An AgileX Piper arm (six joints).
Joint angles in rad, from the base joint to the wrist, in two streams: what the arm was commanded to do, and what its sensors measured. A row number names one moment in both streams.
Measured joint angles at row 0: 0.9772, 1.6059, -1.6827, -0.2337, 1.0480, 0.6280
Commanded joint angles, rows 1 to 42: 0.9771, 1.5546, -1.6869, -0.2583, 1.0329, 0.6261; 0.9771, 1.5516, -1.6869, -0.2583, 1.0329, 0.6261; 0.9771, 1.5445, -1.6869, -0.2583, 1.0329, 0.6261; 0.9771, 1.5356, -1.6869, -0.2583, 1.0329, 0.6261; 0.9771, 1.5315, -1.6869, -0.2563, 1.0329, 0.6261; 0.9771, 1.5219, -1.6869, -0.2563, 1.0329, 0.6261; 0.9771, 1.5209, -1.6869, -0.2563, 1.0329, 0.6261; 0.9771, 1.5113, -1.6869, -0.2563, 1.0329, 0.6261; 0.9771, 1.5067, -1.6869, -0.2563, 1.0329, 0.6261; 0.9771, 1.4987, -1.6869, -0.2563, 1.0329, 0.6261; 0.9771, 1.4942, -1.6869, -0.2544, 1.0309, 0.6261; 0.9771, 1.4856, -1.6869, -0.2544, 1.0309, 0.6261; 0.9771, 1.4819, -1.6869, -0.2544, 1.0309, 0.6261; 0.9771, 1.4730, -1.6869, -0.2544, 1.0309, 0.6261; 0.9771, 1.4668, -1.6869, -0.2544, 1.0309, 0.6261; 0.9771, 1.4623, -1.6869, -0.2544, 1.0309, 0.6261; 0.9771, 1.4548, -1.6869, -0.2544, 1.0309, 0.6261; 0.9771, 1.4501, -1.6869, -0.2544, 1.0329, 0.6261; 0.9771, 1.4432, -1.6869, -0.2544, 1.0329, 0.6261; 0.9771, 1.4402, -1.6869, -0.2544, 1.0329, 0.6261; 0.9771, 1.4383, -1.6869, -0.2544, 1.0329, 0.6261; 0.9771, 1.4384, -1.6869, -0.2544, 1.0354, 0.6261; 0.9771, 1.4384, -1.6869, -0.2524, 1.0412, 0.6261; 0.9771, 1.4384, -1.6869, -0.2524, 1.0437, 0.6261; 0.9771, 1.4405, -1.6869, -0.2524, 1.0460, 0.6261; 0.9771, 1.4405, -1.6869, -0.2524, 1.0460, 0.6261; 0.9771, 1.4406, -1.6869, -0.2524, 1.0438, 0.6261; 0.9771, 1.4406, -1.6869, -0.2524, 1.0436, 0.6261; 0.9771, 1.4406, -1.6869, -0.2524, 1.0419, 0.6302; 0.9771, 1.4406, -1.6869, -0.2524, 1.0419, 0.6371; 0.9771, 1.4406, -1.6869, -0.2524, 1.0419, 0.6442; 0.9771, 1.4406, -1.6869, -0.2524, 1.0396, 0.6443; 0.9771, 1.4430, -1.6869, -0.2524, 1.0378, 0.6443; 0.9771, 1.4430, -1.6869, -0.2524, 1.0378, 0.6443; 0.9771, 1.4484, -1.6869, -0.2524, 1.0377, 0.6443; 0.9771, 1.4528, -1.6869, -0.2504, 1.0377, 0.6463; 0.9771, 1.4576, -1.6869, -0.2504, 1.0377, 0.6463; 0.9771, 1.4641, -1.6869, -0.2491, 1.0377, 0.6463; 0.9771, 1.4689, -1.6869, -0.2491, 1.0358, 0.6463; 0.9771, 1.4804, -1.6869, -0.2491, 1.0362, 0.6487; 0.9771, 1.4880, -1.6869, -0.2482, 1.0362, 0.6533; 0.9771, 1.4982, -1.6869, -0.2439, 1.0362, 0.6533
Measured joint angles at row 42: 0.9772, 1.4735, -1.6827, -0.2372, 1.0704, 0.6444
